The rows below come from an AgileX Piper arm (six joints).
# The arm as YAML. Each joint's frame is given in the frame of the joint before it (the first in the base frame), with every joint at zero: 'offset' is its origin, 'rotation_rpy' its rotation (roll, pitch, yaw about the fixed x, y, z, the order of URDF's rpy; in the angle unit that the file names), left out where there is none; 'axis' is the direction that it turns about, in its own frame. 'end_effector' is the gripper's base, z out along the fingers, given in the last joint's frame.
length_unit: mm
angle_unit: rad
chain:
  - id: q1
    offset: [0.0, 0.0, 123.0]
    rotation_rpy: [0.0, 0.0, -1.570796]
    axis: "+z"
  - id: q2
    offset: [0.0, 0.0, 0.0]
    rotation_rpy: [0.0, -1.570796, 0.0]
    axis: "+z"
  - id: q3
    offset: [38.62, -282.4, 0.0]
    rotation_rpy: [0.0, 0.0, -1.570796]
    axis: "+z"
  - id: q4
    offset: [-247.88, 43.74, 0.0]
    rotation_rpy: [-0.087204, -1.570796, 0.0]
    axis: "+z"
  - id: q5
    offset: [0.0, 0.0, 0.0]
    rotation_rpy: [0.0, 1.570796, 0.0]
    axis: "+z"
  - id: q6
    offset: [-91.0, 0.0, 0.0]
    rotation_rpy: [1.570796, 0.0, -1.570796]
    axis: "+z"
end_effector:
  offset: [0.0, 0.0, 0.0]
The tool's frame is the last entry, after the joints.
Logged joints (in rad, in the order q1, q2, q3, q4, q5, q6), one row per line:
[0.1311, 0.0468, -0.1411, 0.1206, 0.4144, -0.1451]
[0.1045, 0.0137, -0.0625, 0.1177, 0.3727, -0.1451]
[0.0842, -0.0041, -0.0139, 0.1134, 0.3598, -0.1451]
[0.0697, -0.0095, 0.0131, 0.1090, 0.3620, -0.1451]
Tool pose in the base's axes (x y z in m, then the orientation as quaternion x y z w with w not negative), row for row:
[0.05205, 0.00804, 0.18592, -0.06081, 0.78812, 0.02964, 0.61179]
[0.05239, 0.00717, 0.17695, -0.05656, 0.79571, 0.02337, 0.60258]
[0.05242, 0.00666, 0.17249, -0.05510, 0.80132, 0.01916, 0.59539]
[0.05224, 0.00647, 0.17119, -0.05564, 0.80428, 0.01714, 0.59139]
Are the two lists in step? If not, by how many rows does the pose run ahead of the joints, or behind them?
The pose runs 2 rows ahead of the joints: the pose in row i belongs to the joints in row i + 2.
